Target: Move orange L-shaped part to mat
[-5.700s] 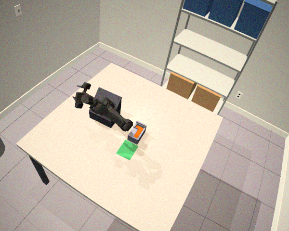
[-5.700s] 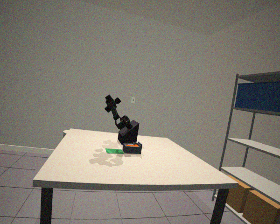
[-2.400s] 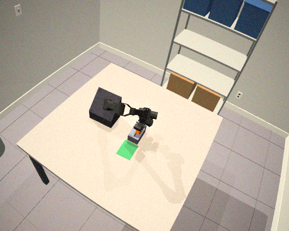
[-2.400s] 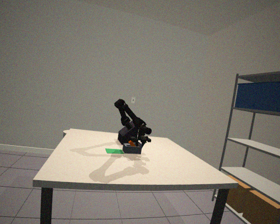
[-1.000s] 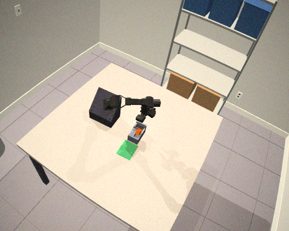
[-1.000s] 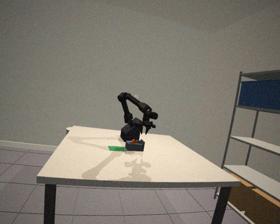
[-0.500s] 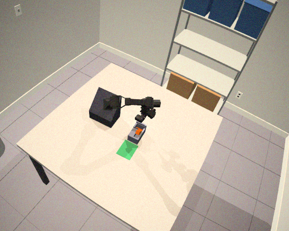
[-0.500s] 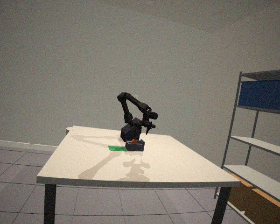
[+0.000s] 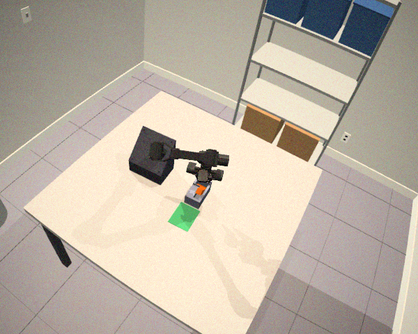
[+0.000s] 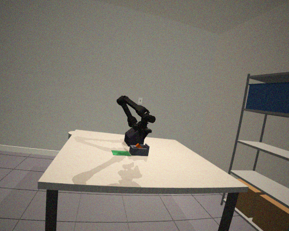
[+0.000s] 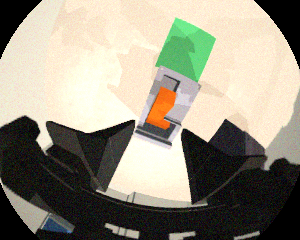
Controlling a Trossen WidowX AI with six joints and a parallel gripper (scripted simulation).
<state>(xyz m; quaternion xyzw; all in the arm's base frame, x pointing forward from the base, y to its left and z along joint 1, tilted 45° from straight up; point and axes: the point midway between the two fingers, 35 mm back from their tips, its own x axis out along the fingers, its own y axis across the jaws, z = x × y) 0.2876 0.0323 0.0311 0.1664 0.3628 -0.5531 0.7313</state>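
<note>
Now: gripper tip 2 cm past the orange L-shaped part, 2 cm to the right of it and 10 cm above it. From my gripper tip the other things lie so: green mat (16 cm to the right, 16 cm below).
</note>
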